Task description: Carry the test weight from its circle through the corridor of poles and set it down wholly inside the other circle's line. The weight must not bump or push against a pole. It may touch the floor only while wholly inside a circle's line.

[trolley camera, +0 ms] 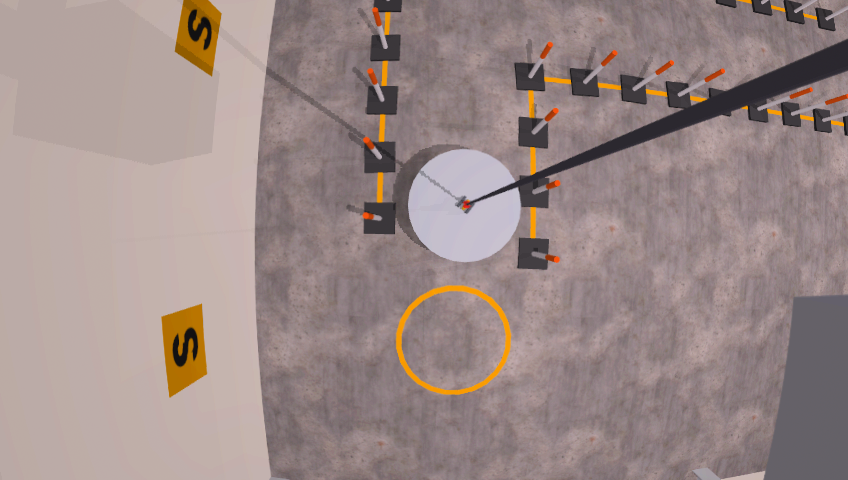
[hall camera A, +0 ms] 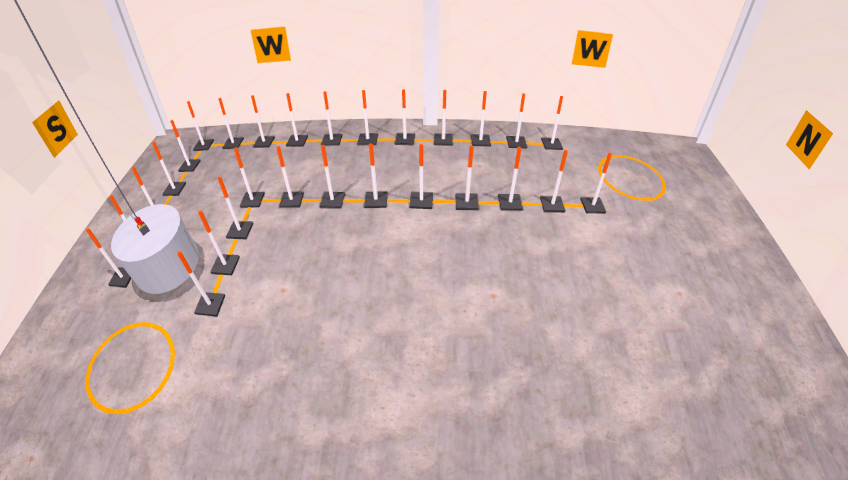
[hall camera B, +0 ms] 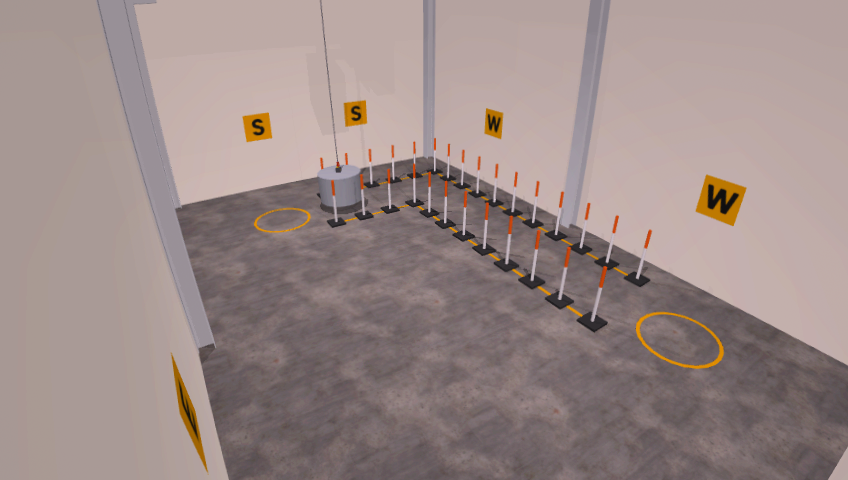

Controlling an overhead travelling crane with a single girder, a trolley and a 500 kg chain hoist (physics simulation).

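Note:
The grey cylindrical test weight [hall camera A: 160,267] [hall camera B: 339,190] [trolley camera: 452,237] hangs upright from the hook [hall camera A: 141,226] [hall camera B: 338,167] [trolley camera: 465,204], which is shut on it. It is a little above the floor, its shadow beneath, between the two pole rows at the corridor's south end. In the trolley view floor shows between it and the outer row's end pole [trolley camera: 379,218]; its rim overlaps the base of an inner-row pole [trolley camera: 538,191], with the pole apart. The near circle [hall camera A: 119,411] [hall camera B: 282,231] [trolley camera: 453,391] is empty behind it. The far circle [hall camera A: 664,185] [hall camera B: 696,366] is empty.
The corridor bends at the inner corner pole [hall camera A: 252,199] [hall camera B: 414,202] [trolley camera: 529,76] and the outer corner pole [hall camera A: 203,144] [hall camera B: 435,171]. It then runs along the west wall [hall camera A: 357,59] [hall camera B: 535,89] to the inner row's last pole [hall camera A: 593,205] [hall camera B: 592,321].

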